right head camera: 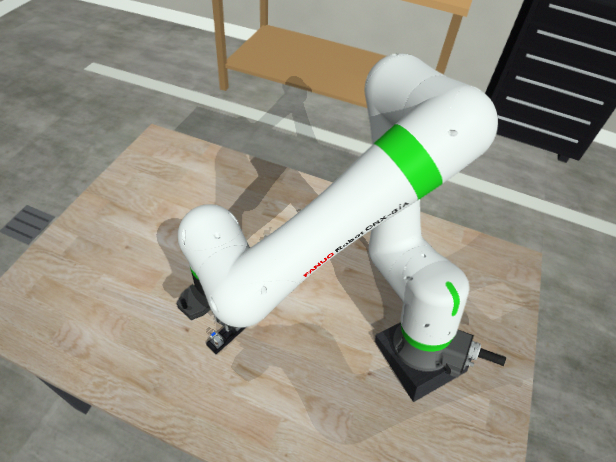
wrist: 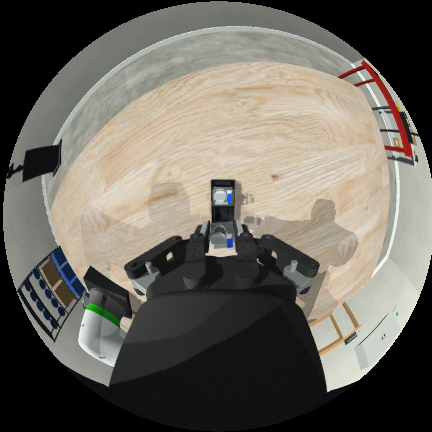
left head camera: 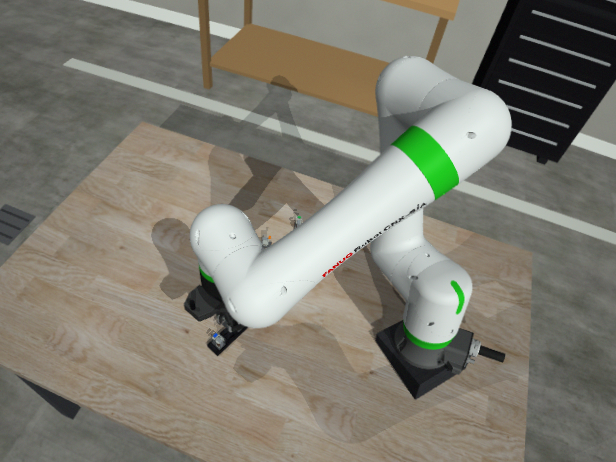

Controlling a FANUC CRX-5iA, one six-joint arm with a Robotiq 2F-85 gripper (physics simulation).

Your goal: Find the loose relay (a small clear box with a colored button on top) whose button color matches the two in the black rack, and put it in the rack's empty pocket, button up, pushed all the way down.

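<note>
The black rack (left head camera: 230, 342) (right head camera: 230, 340) (wrist: 223, 182) stands on the table, partly under the gripper. A blue-button relay (left head camera: 217, 339) (right head camera: 215, 339) (wrist: 222, 196) sits upright in its far end pocket in the wrist view. The pocket next to it looks dark and empty; the rest of the rack is hidden. My gripper (wrist: 221, 227) is shut on a clear relay (wrist: 218, 240) with a blue button, button up. It is held over the rack's near part in the wrist view; its height above the pockets is hard to tell. The arm largely hides the fingers in both head views.
A relay with an orange button (left head camera: 266, 240) and one with a green button (left head camera: 298, 220) stand behind the forearm in the left head view. The robot's base (left head camera: 425, 370) (right head camera: 425, 372) stands at the right of the wooden table (left head camera: 125, 350) (right head camera: 125, 340).
</note>
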